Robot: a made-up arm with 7 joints. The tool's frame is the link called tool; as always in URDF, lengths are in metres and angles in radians. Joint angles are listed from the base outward.
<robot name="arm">
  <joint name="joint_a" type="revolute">
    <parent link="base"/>
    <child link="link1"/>
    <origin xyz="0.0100 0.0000 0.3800" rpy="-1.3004 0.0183 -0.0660"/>
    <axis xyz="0 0 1"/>
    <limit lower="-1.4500" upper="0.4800"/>
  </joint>
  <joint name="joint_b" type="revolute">
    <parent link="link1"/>
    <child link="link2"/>
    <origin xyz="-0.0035 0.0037 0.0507" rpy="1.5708 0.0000 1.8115"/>
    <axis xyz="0 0 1"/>
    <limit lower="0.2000" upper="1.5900"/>
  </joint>
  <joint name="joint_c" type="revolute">
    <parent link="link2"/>
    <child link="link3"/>
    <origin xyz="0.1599 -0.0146 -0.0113" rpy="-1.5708 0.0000 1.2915"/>
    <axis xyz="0 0 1"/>
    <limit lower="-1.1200" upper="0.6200"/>
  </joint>
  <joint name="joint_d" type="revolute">
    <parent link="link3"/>
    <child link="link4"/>
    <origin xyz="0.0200 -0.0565 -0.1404" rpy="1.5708 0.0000 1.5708"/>
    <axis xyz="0 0 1"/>
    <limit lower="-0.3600" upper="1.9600"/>
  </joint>
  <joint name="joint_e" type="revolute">
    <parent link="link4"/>
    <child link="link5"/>
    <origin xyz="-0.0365 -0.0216 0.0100" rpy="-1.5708 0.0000 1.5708"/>
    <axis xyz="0 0 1"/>
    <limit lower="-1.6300" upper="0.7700"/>
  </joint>
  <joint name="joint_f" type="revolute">
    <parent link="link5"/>
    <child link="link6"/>
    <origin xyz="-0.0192 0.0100 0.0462" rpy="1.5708 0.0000 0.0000"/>
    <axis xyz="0 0 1"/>
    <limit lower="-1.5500" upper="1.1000"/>
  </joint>
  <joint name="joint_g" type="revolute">
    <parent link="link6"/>
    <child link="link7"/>
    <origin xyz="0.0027 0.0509 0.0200" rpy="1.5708 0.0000 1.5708"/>
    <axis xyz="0 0 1"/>
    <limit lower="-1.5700" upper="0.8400"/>
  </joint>
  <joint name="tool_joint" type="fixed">
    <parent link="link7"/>
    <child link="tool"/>
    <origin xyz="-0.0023 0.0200 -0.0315" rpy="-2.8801 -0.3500 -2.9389"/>
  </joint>
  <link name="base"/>
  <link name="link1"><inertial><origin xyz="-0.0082 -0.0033 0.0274"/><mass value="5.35"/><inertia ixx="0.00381" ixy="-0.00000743" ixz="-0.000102" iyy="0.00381" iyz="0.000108" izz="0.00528"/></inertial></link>
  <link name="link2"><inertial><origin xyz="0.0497 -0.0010 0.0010"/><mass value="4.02"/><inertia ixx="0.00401" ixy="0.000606" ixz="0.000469" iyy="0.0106" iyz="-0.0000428" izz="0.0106"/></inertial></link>
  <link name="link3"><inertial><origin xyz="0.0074 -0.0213 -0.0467"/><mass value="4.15"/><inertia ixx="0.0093" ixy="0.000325" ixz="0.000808" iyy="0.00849" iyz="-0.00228" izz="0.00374"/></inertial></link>
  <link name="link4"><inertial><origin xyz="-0.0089 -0.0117 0.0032"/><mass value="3"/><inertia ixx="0.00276" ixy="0.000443" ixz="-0.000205" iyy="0.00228" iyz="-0.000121" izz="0.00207"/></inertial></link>
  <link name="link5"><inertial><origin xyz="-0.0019 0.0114 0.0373"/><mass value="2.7"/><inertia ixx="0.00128" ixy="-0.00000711" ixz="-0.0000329" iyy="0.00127" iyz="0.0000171" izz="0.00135"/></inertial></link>
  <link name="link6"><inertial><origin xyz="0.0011 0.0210 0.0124"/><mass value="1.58"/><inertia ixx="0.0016" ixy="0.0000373" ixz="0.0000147" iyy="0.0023" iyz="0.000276" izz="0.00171"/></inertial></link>
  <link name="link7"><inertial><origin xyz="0.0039 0.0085 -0.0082"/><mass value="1.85"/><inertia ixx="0.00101" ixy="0" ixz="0" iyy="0.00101" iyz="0" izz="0.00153"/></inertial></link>
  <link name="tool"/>
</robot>
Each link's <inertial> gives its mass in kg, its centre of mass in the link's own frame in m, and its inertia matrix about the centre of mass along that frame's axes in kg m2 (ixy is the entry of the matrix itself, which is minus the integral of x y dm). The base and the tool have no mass. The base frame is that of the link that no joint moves.
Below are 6 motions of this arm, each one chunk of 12 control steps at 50 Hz.
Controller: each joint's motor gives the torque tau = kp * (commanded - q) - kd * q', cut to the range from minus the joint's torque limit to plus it. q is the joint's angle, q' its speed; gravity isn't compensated. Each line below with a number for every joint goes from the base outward.
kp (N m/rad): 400 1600 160 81 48 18 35
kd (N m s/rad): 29 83 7.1 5 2.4 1.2 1.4
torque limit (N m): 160 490 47 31 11 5.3 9.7
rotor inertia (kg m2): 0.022 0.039 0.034 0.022 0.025 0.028 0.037
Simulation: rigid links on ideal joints. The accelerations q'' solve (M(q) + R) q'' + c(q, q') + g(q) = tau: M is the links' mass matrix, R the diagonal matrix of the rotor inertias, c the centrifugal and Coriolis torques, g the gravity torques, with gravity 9.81 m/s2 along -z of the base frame. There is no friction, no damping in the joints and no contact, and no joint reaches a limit. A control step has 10 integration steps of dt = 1/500 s. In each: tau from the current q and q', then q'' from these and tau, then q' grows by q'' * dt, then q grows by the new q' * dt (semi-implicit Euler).
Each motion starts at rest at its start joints. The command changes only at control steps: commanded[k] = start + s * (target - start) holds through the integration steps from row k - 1 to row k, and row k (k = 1, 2, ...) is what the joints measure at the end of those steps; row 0 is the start. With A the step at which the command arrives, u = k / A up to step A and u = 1 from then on. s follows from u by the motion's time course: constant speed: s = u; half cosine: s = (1 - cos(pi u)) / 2; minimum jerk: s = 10 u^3 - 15 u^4 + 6 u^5; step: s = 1 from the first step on.
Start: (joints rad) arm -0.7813 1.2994 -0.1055 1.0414 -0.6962 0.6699 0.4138
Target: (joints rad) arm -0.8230 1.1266 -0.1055 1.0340 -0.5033 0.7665 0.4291
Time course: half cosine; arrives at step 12
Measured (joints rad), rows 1 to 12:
1: -0.7783 1.2955 -0.1071 1.0438 -0.6954 0.6698 0.4137
2: -0.7736 1.2875 -0.1132 1.0500 -0.6941 0.6734 0.4135
3: -0.7696 1.2766 -0.1193 1.0568 -0.6897 0.6821 0.4133
4: -0.7669 1.2632 -0.1236 1.0628 -0.6805 0.6944 0.4135
5: -0.7658 1.2474 -0.1261 1.0674 -0.6664 0.7085 0.4143
6: -0.7660 1.2294 -0.1276 1.0704 -0.6485 0.7230 0.4156
7: -0.7672 1.2098 -0.1288 1.0719 -0.6282 0.7372 0.4173
8: -0.7691 1.1893 -0.1304 1.0722 -0.6072 0.7505 0.4191
9: -0.7713 1.1690 -0.1326 1.0714 -0.5871 0.7629 0.4209
10: -0.7735 1.1501 -0.1354 1.0699 -0.5695 0.7741 0.4225
11: -0.7755 1.1339 -0.1386 1.0678 -0.5557 0.7837 0.4238
12: -0.7770 1.1214 -0.1419 1.0654 -0.5464 0.7913 0.4246

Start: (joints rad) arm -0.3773 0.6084 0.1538 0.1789 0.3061 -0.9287 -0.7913
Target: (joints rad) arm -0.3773 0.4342 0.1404 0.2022 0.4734 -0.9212 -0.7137
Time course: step
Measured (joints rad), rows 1 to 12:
1: -0.3833 0.5661 0.2039 0.1757 0.3435 -0.9244 -0.7787
2: -0.3803 0.5234 0.2017 0.1898 0.3857 -0.9158 -0.7525
3: -0.3727 0.4879 0.1692 0.2138 0.4196 -0.9055 -0.7293
4: -0.3645 0.4604 0.1306 0.2380 0.4444 -0.8955 -0.7155
5: -0.3572 0.4406 0.0990 0.2568 0.4613 -0.8876 -0.7106
6: -0.3513 0.4276 0.0794 0.2690 0.4720 -0.8830 -0.7115
7: -0.3470 0.4200 0.0718 0.2757 0.4782 -0.8812 -0.7147
8: -0.3443 0.4165 0.0736 0.2785 0.4811 -0.8811 -0.7178
9: -0.3428 0.4156 0.0811 0.2788 0.4820 -0.8816 -0.7196
10: -0.3424 0.4161 0.0909 0.2778 0.4817 -0.8819 -0.7200
11: -0.3427 0.4173 0.1006 0.2760 0.4809 -0.8817 -0.7193
12: -0.3433 0.4185 0.1086 0.2740 0.4799 -0.8811 -0.7180

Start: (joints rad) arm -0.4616 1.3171 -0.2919 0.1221 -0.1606 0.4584 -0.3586
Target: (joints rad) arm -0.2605 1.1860 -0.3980 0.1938 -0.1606 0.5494 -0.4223
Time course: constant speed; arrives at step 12
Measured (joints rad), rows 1 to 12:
1: -0.4582 1.3117 -0.2933 0.1237 -0.1584 0.4584 -0.3591
2: -0.4498 1.3026 -0.3052 0.1270 -0.1579 0.4598 -0.3610
3: -0.4374 1.2912 -0.3240 0.1315 -0.1606 0.4634 -0.3649
4: -0.4224 1.2785 -0.3460 0.1366 -0.1657 0.4694 -0.3707
5: -0.4056 1.2652 -0.3682 0.1423 -0.1718 0.4772 -0.3776
6: -0.3879 1.2520 -0.3888 0.1483 -0.1777 0.4864 -0.3850
7: -0.3699 1.2392 -0.4066 0.1545 -0.1827 0.4962 -0.3922
8: -0.3520 1.2269 -0.4214 0.1608 -0.1863 0.5062 -0.3990
9: -0.3344 1.2152 -0.4333 0.1672 -0.1885 0.5159 -0.4051
10: -0.3174 1.2040 -0.4429 0.1735 -0.1894 0.5251 -0.4107
11: -0.3009 1.1931 -0.4509 0.1798 -0.1894 0.5337 -0.4159
12: -0.2848 1.1824 -0.4578 0.1860 -0.1887 0.5416 -0.4209

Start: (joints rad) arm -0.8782 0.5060 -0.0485 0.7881 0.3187 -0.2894 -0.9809
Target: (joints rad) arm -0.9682 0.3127 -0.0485 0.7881 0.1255 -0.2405 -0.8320
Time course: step
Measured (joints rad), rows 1 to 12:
1: -0.8862 0.4643 0.0139 0.7977 0.2900 -0.2792 -0.9560
2: -0.8909 0.4175 0.0163 0.8124 0.2342 -0.2531 -0.9085
3: -0.8922 0.3766 -0.0143 0.8274 0.1872 -0.2248 -0.8659
4: -0.8921 0.3446 -0.0498 0.8390 0.1545 -0.2010 -0.8388
5: -0.8914 0.3221 -0.0767 0.8460 0.1339 -0.1839 -0.8268
6: -0.8907 0.3081 -0.0912 0.8497 0.1222 -0.1736 -0.8251
7: -0.8904 0.3006 -0.0946 0.8517 0.1166 -0.1685 -0.8283
8: -0.8904 0.2977 -0.0907 0.8528 0.1149 -0.1666 -0.8324
9: -0.8906 0.2973 -0.0829 0.8536 0.1153 -0.1665 -0.8354
10: -0.8910 0.2983 -0.0743 0.8543 0.1167 -0.1669 -0.8367
11: -0.8915 0.2997 -0.0666 0.8548 0.1183 -0.1674 -0.8366
12: -0.8919 0.3009 -0.0608 0.8551 0.1196 -0.1678 -0.8358

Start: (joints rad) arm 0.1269 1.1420 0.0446 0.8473 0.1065 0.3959 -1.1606
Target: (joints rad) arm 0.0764 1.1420 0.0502 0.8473 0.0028 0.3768 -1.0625
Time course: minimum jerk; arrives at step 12
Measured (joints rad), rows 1 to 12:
1: 0.1251 1.1385 0.0404 0.8470 0.1059 0.3961 -1.1604
2: 0.1232 1.1328 0.0284 0.8444 0.1007 0.3949 -1.1601
3: 0.1211 1.1272 0.0154 0.8409 0.0917 0.3915 -1.1591
4: 0.1184 1.1225 0.0049 0.8377 0.0804 0.3865 -1.1561
5: 0.1149 1.1192 -0.0020 0.8353 0.0676 0.3810 -1.1498
6: 0.1103 1.1171 -0.0055 0.8336 0.0539 0.3760 -1.1400
7: 0.1049 1.1161 -0.0063 0.8326 0.0398 0.3718 -1.1270
8: 0.0989 1.1157 -0.0055 0.8318 0.0259 0.3684 -1.1123
9: 0.0928 1.1158 -0.0038 0.8310 0.0130 0.3659 -1.0974
10: 0.0871 1.1161 -0.0021 0.8301 0.0020 0.3638 -1.0842
11: 0.0821 1.1165 -0.0005 0.8291 -0.0063 0.3620 -1.0739
12: 0.0782 1.1168 0.0006 0.8282 -0.0119 0.3606 -1.0673

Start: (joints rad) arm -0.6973 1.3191 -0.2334 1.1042 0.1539 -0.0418 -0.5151
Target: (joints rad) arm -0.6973 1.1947 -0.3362 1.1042 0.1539 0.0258 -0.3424
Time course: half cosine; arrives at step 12
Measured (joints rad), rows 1 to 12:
1: -0.6945 1.3153 -0.2361 1.1063 0.1534 -0.0412 -0.5144
2: -0.6896 1.3080 -0.2457 1.1107 0.1508 -0.0387 -0.5124
3: -0.6846 1.2986 -0.2576 1.1150 0.1475 -0.0346 -0.5078
4: -0.6804 1.2878 -0.2700 1.1182 0.1448 -0.0290 -0.4991
5: -0.6771 1.2755 -0.2825 1.1204 0.1429 -0.0223 -0.4857
6: -0.6745 1.2621 -0.2953 1.1214 0.1416 -0.0151 -0.4680
7: -0.6724 1.2476 -0.3087 1.1215 0.1407 -0.0075 -0.4471
8: -0.6707 1.2325 -0.3226 1.1207 0.1399 0.0000 -0.4246
9: -0.6690 1.2177 -0.3367 1.1190 0.1390 0.0067 -0.4023
10: -0.6675 1.2038 -0.3502 1.1165 0.1379 0.0124 -0.3821
11: -0.6659 1.1918 -0.3623 1.1135 0.1366 0.0164 -0.3654
12: -0.6644 1.1825 -0.3721 1.1101 0.1354 0.0187 -0.3535

